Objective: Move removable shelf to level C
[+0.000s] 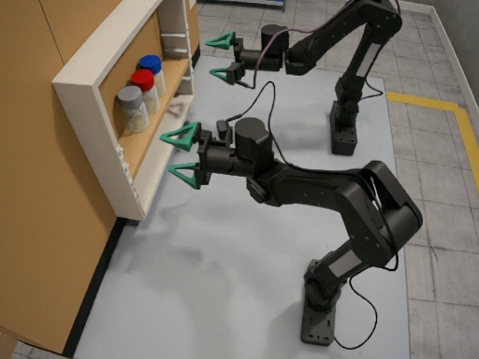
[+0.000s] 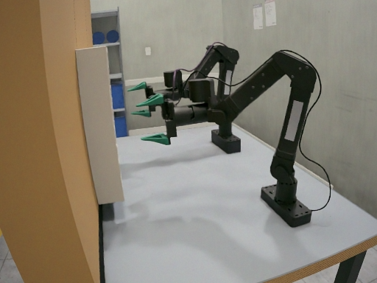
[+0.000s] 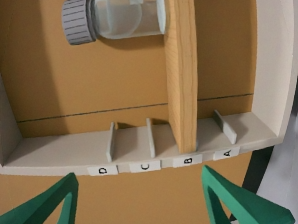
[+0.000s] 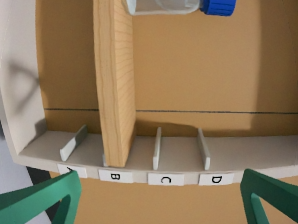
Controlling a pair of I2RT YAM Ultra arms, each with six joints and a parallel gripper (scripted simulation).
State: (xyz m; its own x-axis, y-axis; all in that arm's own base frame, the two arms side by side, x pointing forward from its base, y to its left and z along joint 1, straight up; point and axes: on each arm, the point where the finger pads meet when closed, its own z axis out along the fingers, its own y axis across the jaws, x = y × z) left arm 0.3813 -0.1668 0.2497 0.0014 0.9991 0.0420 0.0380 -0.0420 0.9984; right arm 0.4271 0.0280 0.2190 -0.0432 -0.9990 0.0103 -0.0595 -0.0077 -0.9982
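My right gripper is now 110 mm short of the blue-capped bottle, 140 mm to the right of it and 10 mm below it. Also, from my right hand: wooden shelf: 100 mm ahead, 200 mm to the left, 50 mm below; then red-capped bottle: 100 mm ahead, 200 mm to the left, 10 mm above; then white wall rack: 100 mm ahead, 200 mm to the left, 10 mm above.
The grey-capped bottle lies 130 mm ahead of my left hand and 100 mm to the right of it. Round my left hand: wooden shelf 130 mm ahead, 180 mm to the right, 60 mm below; red-capped bottle 130 mm ahead, 170 mm to the right; white wall rack 130 mm ahead, 180 mm to the right, 10 mm above.
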